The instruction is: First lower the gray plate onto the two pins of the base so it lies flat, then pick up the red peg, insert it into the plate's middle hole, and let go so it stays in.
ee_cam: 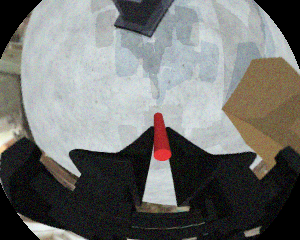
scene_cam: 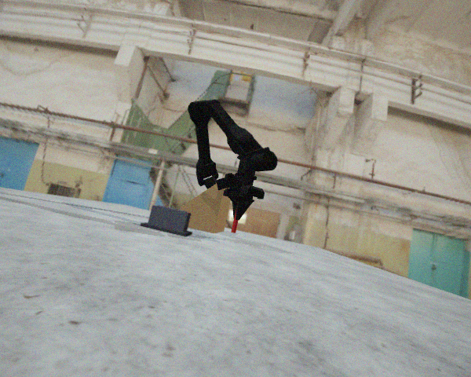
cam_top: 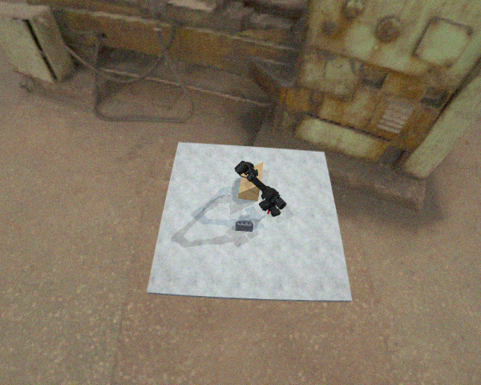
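Right now my gripper tip is 90 mm short of the plate, 180 mm to the left of it and 20 mm above it. From my gripper tip the other things lie so: dark flat base: 90 mm ahead, 180 mm to the right, 60 mm below; then red peg: right at my gripper tip.
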